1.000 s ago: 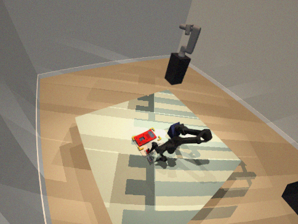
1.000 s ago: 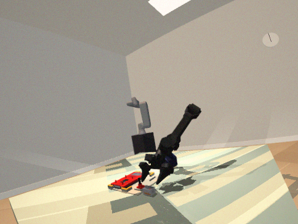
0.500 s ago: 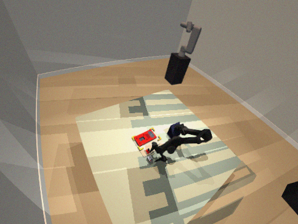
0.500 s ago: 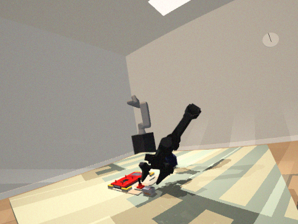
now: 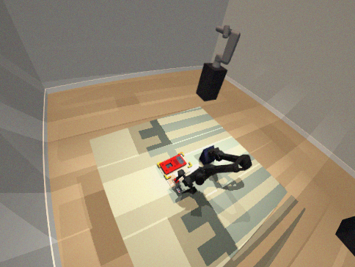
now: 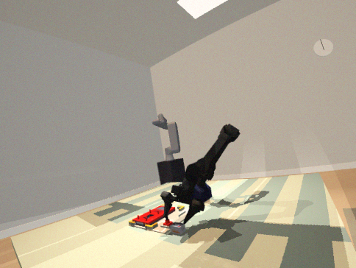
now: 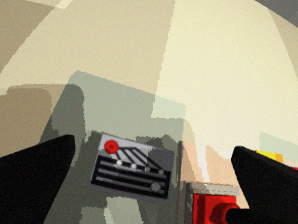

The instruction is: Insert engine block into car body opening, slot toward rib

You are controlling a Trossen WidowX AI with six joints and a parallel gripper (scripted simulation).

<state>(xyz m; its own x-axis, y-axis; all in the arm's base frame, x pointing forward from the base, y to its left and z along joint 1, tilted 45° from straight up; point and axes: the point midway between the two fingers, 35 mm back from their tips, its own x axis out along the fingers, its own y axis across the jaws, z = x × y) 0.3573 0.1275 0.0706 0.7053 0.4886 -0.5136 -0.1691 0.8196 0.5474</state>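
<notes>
The grey engine block lies 10 mm behind my gripper tip, 10 mm to the left of it and 40 mm below it.
</notes>
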